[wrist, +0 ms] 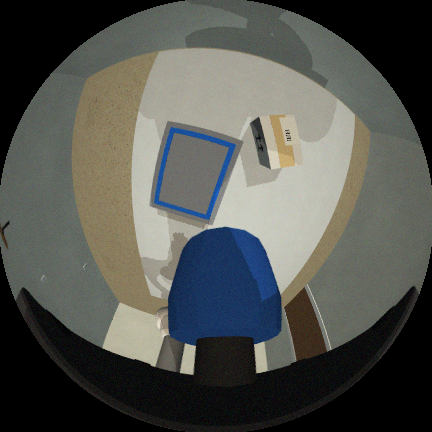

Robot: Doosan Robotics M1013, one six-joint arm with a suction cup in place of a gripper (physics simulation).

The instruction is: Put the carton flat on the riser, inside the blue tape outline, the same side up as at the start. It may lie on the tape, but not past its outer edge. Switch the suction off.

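Places are measured from the arm's base along level axes (x right, y back, z down), in centimetres.
Pixels of known places: hand, its tool point: [223, 262].
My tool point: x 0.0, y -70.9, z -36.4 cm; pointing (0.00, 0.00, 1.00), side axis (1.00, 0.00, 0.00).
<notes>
For each thing: its top centre in the pictures, then the offset to it from my tool point. "*": a spot on its surface instead. Level surfaces: height alone.
- carton, centre of its top: [283, 140] dx +16.8, dy -8.2, dz +32.1 cm
- grey riser, centre of its top: [189, 174] dx -7.7, dy +2.2, dz +31.5 cm
- blue tape outline, a spot on its surface: [164, 167] * dx -14.4, dy +0.0, dz +31.5 cm
- white table top, height of its surface: dz +43.5 cm
The carton [278, 142] stands on the white table top, to the right of the riser and apart from it. A tan band and a white label with dark print show on its upper face, and a dark side with black marks faces the riser. The grey riser [190, 172] carries the blue tape outline [164, 167], with no carton inside it. My suction cup [225, 285], large and blue at the lower middle of the view, is above the table, apart from the carton, and holds nothing. The table directly behind the cup is hidden.
The white table top [255, 220] has speckled tan borders [102, 165] at left and right. Shadows lie around the riser and carton. A grey post with a pale rounded top [163, 321] and a brown panel [306, 325] show beyond the lower table edge. Grey floor surrounds the table.
</notes>
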